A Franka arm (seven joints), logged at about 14 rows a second.
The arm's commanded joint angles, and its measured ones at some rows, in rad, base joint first. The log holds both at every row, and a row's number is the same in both.
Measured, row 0: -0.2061, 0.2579, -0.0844, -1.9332, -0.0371, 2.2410, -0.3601
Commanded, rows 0 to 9: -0.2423, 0.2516, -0.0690, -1.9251, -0.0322, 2.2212, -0.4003; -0.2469, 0.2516, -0.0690, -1.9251, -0.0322, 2.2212, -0.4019; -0.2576, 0.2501, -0.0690, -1.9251, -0.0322, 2.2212, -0.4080; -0.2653, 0.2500, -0.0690, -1.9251, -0.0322, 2.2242, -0.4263; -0.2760, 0.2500, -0.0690, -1.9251, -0.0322, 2.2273, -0.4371; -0.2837, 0.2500, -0.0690, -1.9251, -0.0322, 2.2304, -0.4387; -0.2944, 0.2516, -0.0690, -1.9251, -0.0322, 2.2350, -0.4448; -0.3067, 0.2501, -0.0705, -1.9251, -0.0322, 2.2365, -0.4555; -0.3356, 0.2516, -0.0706, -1.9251, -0.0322, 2.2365, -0.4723; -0.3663, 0.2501, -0.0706, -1.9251, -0.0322, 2.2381, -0.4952
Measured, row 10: -0.3023, 0.2578, -0.0857, -1.9302, -0.0371, 2.2419, -0.4449
